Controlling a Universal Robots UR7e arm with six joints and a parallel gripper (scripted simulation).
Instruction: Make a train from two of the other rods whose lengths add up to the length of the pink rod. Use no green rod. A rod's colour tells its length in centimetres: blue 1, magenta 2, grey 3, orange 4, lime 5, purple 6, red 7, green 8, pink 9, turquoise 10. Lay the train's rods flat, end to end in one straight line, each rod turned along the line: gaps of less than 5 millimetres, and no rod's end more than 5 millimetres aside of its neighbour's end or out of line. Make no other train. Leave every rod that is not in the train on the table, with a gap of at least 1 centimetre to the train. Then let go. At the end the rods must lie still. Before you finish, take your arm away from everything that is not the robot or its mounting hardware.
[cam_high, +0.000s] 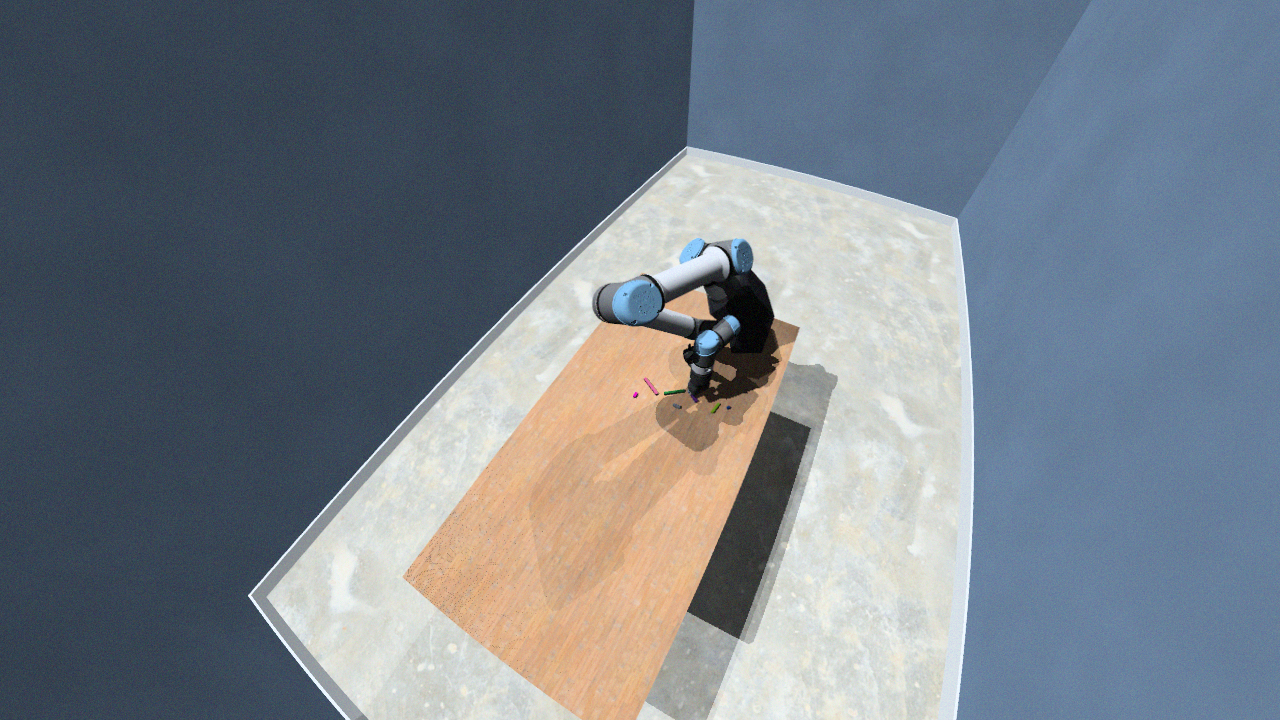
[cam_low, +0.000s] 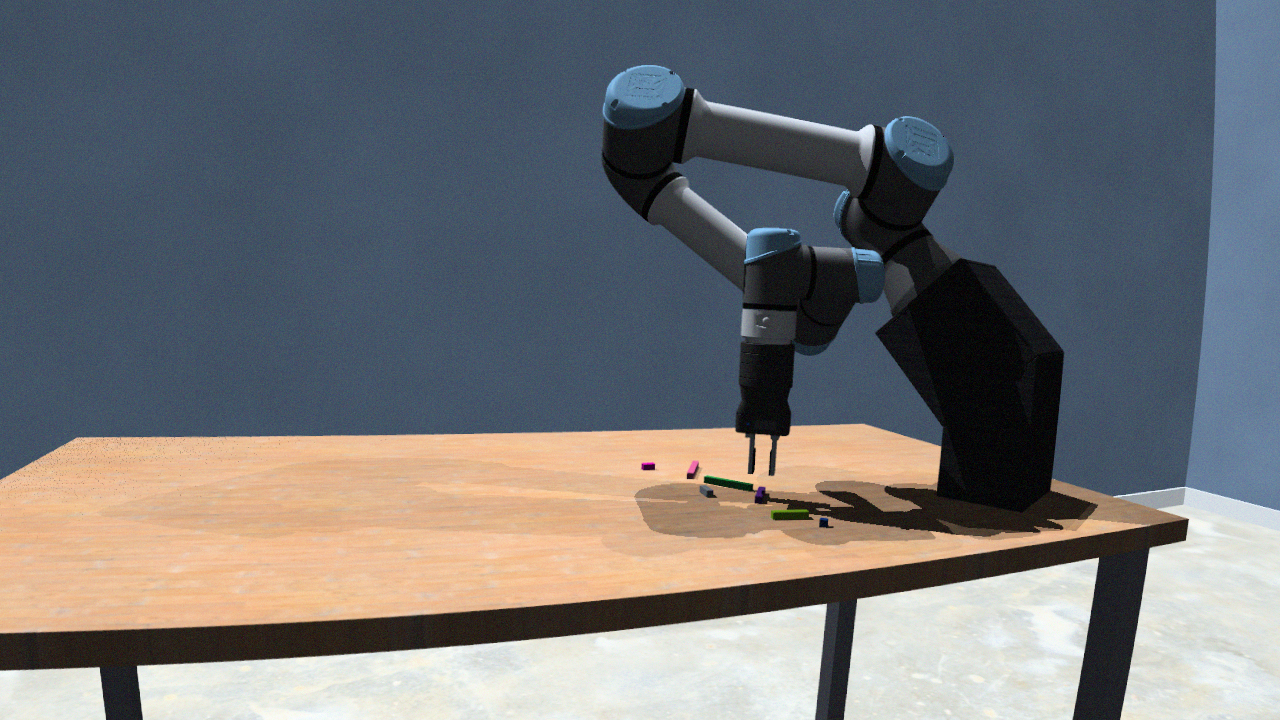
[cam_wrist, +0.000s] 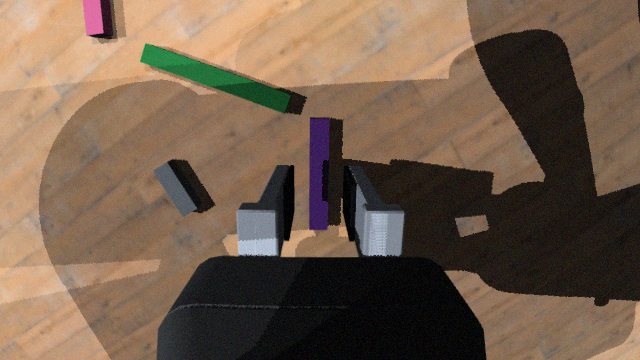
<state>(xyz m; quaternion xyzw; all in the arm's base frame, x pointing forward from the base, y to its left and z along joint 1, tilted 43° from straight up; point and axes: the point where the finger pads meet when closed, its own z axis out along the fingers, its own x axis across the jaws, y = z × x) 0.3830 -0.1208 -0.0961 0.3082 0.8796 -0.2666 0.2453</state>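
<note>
The purple rod lies 5 cm below my hand. Also, from my hand: grey rod (6 cm ahead, 5 cm to the right, 5 cm below); then lime rod (10 cm to the left, 5 cm below, 3 cm ahead); then green rod (7 cm to the right, 5 cm below).
</note>
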